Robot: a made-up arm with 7 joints.
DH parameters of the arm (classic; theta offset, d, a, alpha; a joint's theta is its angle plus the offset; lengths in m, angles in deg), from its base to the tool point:
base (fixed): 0 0 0 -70
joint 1: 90 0 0 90
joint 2: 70 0 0 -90
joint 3: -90 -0.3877 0.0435 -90
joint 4: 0 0 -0.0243 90
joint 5: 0 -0.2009 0 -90
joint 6: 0 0 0 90
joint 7: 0 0 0 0
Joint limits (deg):
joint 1: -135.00..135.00
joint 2: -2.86..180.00
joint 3: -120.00..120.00
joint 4: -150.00..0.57
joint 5: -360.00..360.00
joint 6: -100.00..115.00
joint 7: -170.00..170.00
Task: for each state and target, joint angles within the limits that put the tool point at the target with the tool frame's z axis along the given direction. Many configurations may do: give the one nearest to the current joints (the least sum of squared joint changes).
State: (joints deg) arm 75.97 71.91 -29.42 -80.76 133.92 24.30 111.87
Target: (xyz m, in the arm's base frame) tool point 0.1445 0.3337 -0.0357 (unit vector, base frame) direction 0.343 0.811 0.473
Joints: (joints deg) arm 39.52 121.56 -21.74 -125.49 166.53 60.45 111.87
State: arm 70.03 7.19 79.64 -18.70 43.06 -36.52 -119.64
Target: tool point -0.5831 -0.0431 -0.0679 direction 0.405 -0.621 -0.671
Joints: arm 86.61 2.76 82.67 -27.13 39.06 -61.02 -119.64
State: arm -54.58 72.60 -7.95 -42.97 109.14 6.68 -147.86
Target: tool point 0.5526 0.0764 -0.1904 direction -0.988 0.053 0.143
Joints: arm -59.99 25.01 -24.03 -25.55 108.84 0.15 -147.86
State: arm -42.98 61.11 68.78 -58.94 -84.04 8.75 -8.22
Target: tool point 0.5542 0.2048 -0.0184 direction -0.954 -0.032 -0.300
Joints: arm -74.39 31.74 46.64 -21.55 -91.71 -23.91 -8.22
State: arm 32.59 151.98 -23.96 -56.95 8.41 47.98 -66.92
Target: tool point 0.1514 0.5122 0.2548 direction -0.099 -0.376 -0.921
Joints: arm 41.88 129.73 -36.51 -19.28 -2.53 52.44 -66.92
